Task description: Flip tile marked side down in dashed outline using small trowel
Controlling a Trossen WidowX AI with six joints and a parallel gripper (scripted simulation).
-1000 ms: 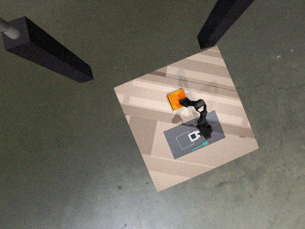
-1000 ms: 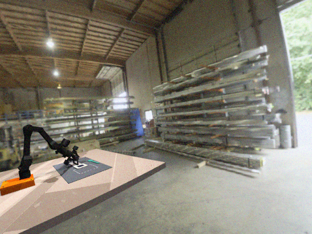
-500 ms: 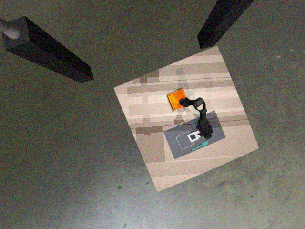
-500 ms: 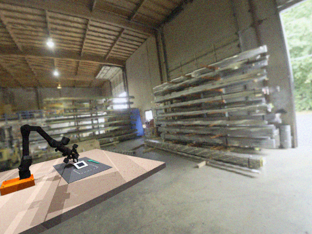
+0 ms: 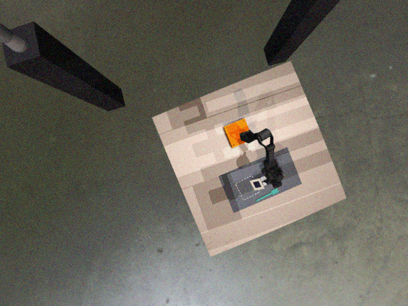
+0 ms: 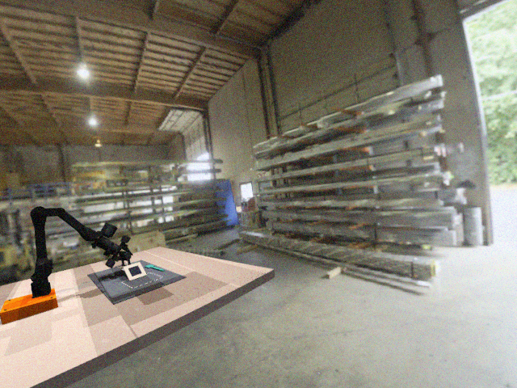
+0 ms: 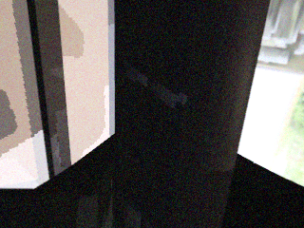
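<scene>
Now: the white tile 10 cm to the right of my gripper tip, 5 cm below it and 1 cm behind it. From my gripper tip the other things lie so: teal trowel 11 cm ahead, 8 cm below, 1 cm to the right.
</scene>
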